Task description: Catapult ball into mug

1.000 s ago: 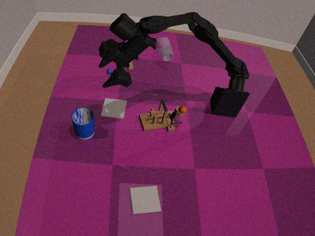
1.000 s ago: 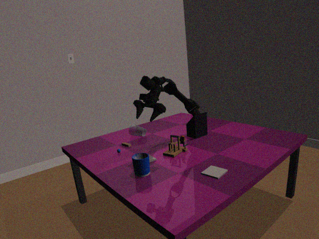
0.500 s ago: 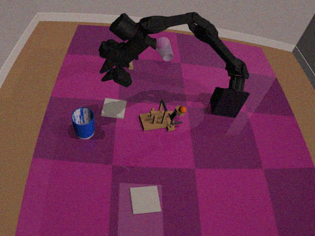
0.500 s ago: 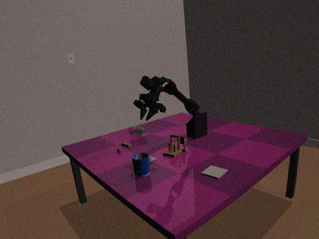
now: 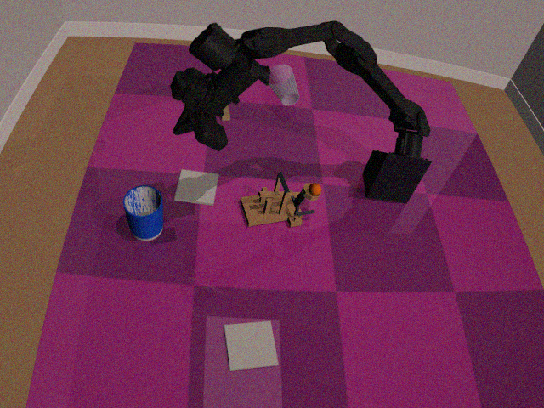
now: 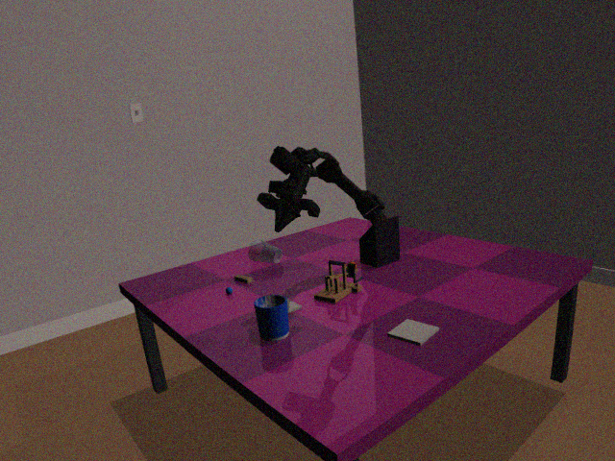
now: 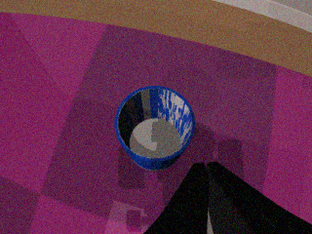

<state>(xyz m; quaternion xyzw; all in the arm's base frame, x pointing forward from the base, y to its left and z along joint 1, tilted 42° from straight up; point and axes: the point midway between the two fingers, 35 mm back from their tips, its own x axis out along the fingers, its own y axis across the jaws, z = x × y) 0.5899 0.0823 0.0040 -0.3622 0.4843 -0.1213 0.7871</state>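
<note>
The orange ball lies 340 mm behind my gripper tip, 20 mm to the right of it and 210 mm below it. The rest, counted from my gripper tip: small blue ball 40 mm behind, 320 mm to the right, 260 mm below; then wooden catapult 270 mm behind, 220 mm below; then blue mug 80 mm ahead, 30 mm to the left, 240 mm below.
</note>
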